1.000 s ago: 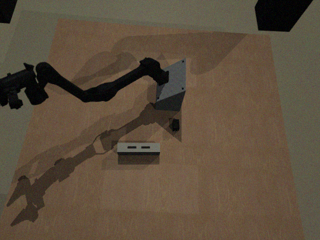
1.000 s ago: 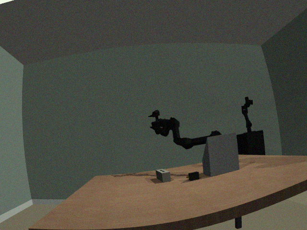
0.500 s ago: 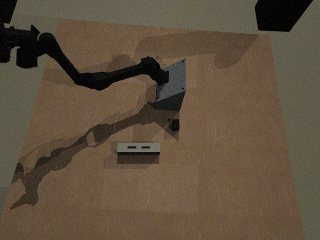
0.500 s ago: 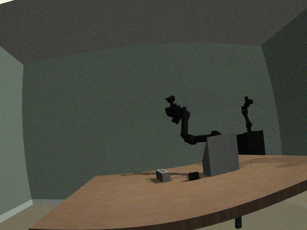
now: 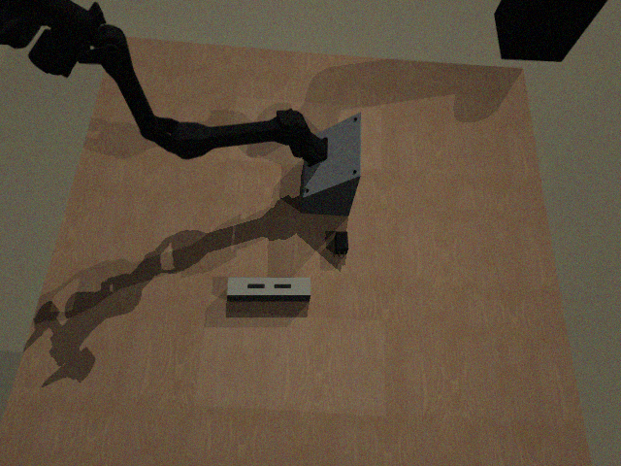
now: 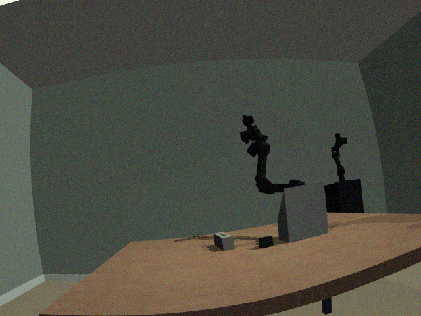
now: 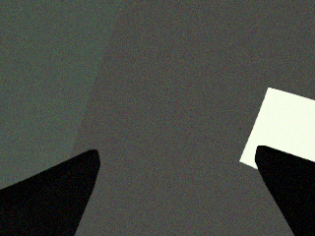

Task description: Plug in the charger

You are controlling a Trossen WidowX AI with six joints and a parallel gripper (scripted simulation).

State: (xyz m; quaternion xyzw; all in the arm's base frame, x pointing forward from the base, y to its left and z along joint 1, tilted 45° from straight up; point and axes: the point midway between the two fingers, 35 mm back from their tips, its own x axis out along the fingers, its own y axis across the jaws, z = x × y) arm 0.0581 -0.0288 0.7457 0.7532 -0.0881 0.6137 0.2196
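Right now the dark two-prong charger is 17 cm ahead of my gripper tip, 64 cm to the left of it and 63 cm below it.
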